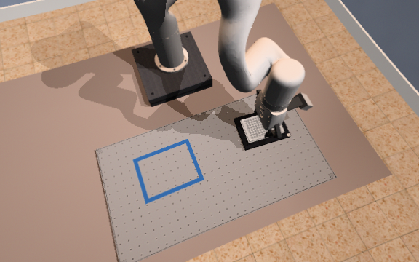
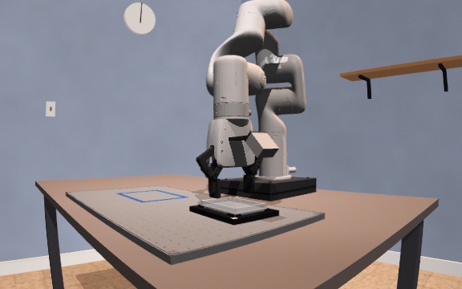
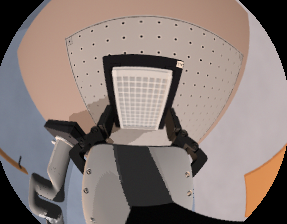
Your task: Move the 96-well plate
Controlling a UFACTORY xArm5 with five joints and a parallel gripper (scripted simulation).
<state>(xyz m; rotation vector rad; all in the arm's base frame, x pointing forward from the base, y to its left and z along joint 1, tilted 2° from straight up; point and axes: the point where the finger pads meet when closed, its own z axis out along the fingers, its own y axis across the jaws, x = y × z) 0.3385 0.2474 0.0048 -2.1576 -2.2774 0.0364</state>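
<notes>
My gripper is now 3 cm above the 96-well plate. The rest, counted from my hand: black plate nest: 4 cm below.
</notes>
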